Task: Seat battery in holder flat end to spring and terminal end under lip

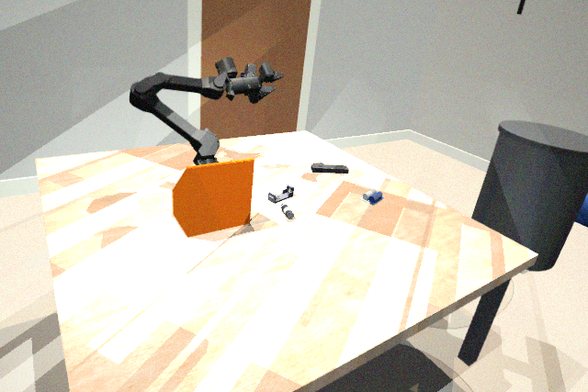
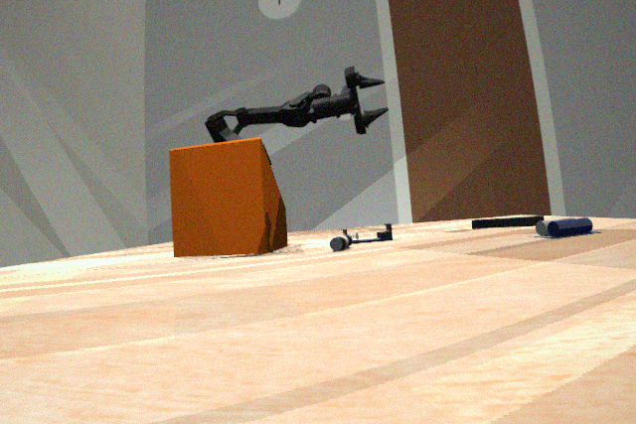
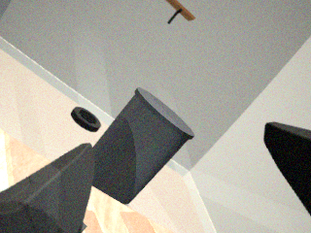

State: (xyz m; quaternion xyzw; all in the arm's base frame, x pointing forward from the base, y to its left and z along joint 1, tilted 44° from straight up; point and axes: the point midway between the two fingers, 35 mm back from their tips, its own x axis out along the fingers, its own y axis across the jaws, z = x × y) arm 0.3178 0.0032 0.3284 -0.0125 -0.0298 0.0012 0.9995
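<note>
Right now the battery is 10 cm behind my gripper tip, 32 cm to the right of it and 37 cm below it.
</note>
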